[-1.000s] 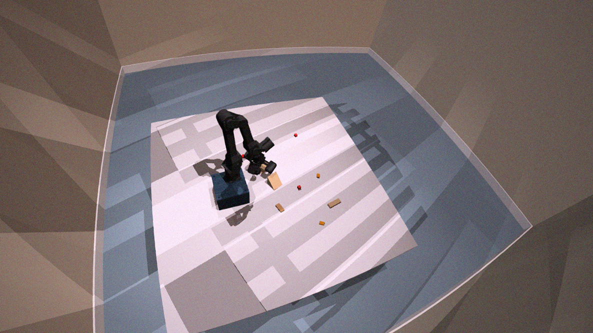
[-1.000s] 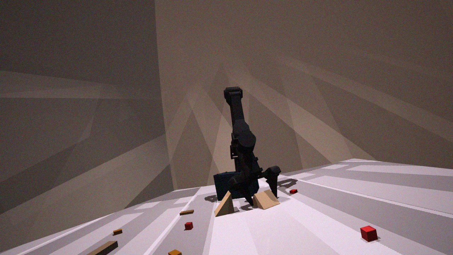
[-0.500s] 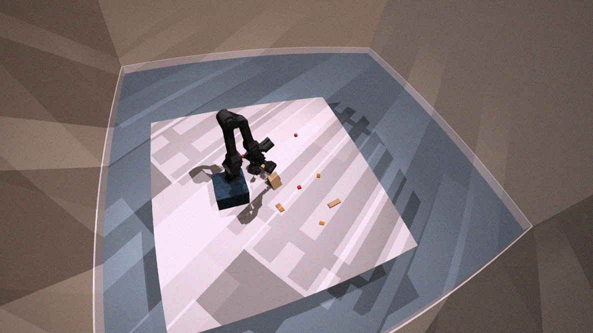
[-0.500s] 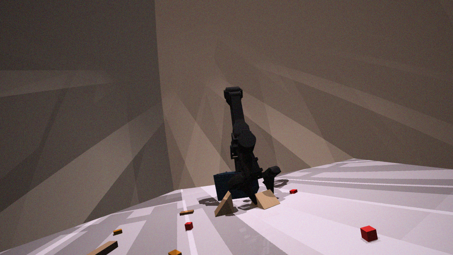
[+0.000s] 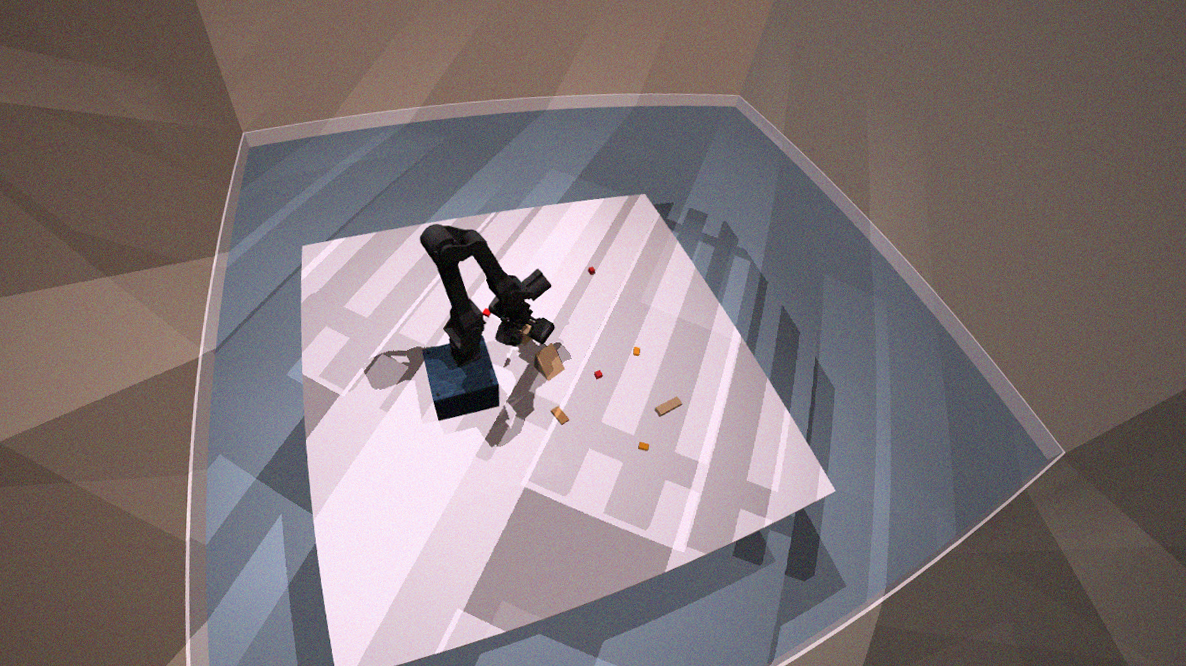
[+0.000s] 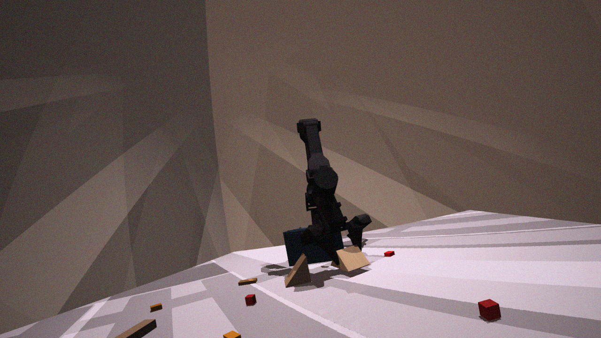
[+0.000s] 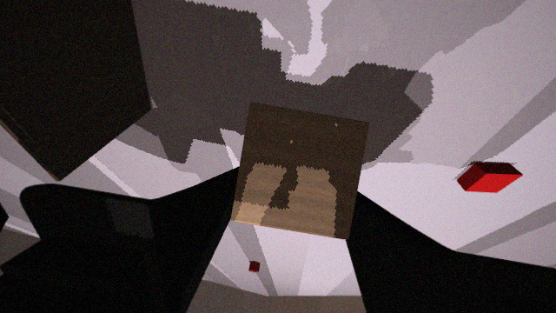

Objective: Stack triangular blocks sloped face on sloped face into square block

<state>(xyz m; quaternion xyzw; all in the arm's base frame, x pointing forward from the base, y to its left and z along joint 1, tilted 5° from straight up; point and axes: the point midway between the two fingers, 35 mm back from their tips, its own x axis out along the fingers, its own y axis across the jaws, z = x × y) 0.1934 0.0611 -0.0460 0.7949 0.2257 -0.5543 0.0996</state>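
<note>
My gripper tip is 120 mm to the left of the triangular block and 10 mm above it.
</note>
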